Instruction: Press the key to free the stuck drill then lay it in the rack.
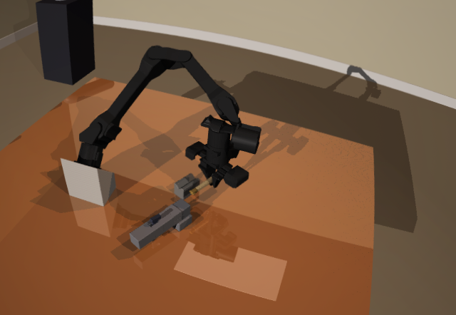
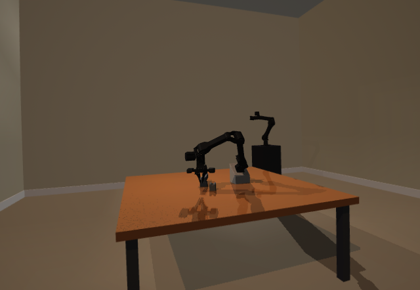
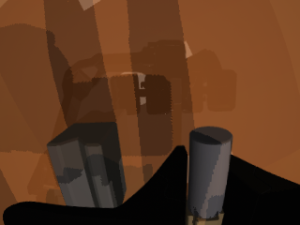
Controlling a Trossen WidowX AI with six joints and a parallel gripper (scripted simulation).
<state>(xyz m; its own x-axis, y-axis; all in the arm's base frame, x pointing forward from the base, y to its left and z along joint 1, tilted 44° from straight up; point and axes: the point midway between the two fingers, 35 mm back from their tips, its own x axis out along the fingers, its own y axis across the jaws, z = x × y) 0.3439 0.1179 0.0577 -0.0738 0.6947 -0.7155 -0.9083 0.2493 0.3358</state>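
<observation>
My gripper tip is 40 mm to the left of the drill, 30 mm below it and 20 mm past it. Also, from my gripper tip: grey housing 180 mm to the right, 80 mm behind, 10 mm below; then rack 80 mm behind, 30 mm below; then dark key 210 mm to the right, 90 mm behind.
</observation>
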